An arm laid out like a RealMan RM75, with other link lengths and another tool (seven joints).
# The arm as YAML. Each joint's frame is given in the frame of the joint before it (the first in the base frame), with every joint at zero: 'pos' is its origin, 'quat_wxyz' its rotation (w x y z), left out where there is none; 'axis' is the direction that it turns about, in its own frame. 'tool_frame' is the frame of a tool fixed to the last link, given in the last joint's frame.
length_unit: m
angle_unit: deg
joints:
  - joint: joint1
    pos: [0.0, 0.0, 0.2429]
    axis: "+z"
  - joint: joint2
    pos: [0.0, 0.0, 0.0]
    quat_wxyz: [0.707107, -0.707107, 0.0, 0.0]
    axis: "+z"
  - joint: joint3
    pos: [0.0, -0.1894, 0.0]
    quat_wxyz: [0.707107, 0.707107, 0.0, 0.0]
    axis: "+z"
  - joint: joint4
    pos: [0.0, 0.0, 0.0]
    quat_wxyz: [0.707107, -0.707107, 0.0, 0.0]
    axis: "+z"
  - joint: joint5
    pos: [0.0, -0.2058, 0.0]
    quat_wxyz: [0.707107, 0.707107, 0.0, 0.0]
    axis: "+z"
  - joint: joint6
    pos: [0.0, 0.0, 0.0]
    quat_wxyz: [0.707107, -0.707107, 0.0, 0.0]
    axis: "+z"
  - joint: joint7
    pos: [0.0, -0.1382, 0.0]
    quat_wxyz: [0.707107, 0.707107, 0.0, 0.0]
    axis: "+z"
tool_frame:
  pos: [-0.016, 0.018, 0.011]
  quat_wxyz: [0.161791, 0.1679, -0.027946, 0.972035]
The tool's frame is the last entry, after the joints.
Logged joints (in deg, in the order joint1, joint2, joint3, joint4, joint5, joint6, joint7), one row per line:
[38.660, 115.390, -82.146, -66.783, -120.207, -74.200, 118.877]
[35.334, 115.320, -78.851, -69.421, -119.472, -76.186, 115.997]
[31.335, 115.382, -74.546, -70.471, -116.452, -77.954, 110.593]
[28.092, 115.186, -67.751, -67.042, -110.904, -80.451, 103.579]
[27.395, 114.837, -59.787, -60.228, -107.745, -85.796, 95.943]
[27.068, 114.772, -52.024, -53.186, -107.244, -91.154, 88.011]
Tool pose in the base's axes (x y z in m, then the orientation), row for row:
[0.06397, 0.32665, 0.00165, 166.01, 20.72, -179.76]
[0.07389, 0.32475, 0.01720, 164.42, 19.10, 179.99]
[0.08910, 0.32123, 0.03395, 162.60, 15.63, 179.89]
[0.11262, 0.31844, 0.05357, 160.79, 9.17, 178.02]
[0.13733, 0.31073, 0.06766, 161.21, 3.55, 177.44]
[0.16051, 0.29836, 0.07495, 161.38, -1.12, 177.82]
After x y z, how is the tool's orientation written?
As angles about the fixed x, y, z axes (roll, pitch, yaw), in degrees.
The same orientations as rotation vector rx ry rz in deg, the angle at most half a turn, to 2 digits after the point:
[-3.88, 158.22, 19.47]
[-3.66, 159.55, 21.82]
[-3.26, 162.61, 24.86]
[0.62, 168.28, 28.24]
[2.99, 173.71, 28.62]
[-3.65, -176.84, -29.02]

